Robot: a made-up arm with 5 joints. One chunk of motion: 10 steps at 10 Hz.
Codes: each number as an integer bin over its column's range. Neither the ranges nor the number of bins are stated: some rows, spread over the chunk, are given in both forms.
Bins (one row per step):
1: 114 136 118 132 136 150
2: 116 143 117 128 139 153
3: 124 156 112 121 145 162
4: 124 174 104 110 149 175
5: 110 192 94 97 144 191
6: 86 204 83 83 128 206
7: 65 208 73 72 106 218
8: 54 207 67 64 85 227
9: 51 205 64 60 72 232
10: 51 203 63 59 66 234
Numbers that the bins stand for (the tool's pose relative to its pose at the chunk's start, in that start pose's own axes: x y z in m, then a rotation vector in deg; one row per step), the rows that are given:
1: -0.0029 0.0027 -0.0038 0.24 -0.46 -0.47
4: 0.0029 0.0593 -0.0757 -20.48 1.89 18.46
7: -0.0318 0.1100 -0.2350 -56.26 -5.88 51.02
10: -0.0400 0.1025 -0.2864 -68.50 -13.11 63.14
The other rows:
2: -0.0018 0.0131 -0.0089 -3.53 0.08 1.80
3: 0.0029 0.0325 -0.0346 -10.12 1.17 8.62
5: -0.0053 0.0861 -0.1271 -32.72 0.99 30.58
6: -0.0194 0.1040 -0.1836 -45.90 -1.90 41.94
8: -0.0382 0.1085 -0.2658 -63.79 -9.67 57.84
9: -0.0400 0.1055 -0.2812 -67.56 -12.02 61.62

